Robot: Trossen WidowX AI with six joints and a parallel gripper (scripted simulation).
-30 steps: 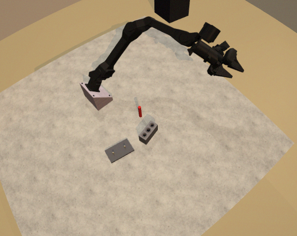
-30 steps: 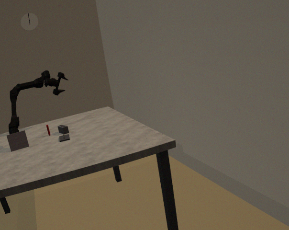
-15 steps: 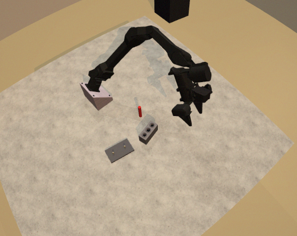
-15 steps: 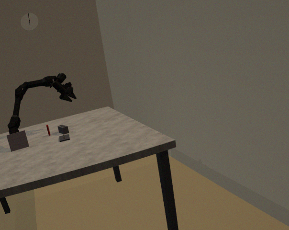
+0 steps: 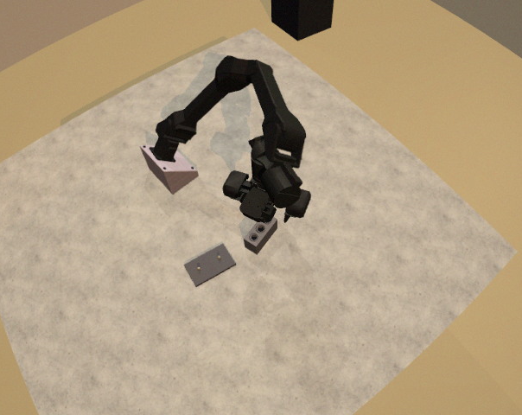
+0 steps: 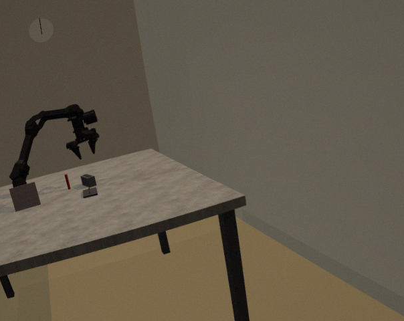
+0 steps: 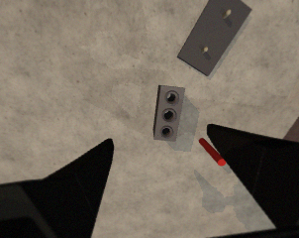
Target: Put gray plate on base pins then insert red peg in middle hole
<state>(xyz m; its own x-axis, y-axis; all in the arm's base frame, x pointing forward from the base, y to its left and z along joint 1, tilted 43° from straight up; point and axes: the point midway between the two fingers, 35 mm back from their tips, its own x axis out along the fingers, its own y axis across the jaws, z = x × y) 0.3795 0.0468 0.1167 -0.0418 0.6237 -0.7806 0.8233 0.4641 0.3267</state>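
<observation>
My gripper tip is now 110 mm above the gray plate, 20 mm past it and 10 mm to the left of it. The rest, counted from my gripper tip: gray base (160 mm to the right, 140 mm below, 30 mm behind); red peg (130 mm behind, 110 mm below, 20 mm to the left).
</observation>
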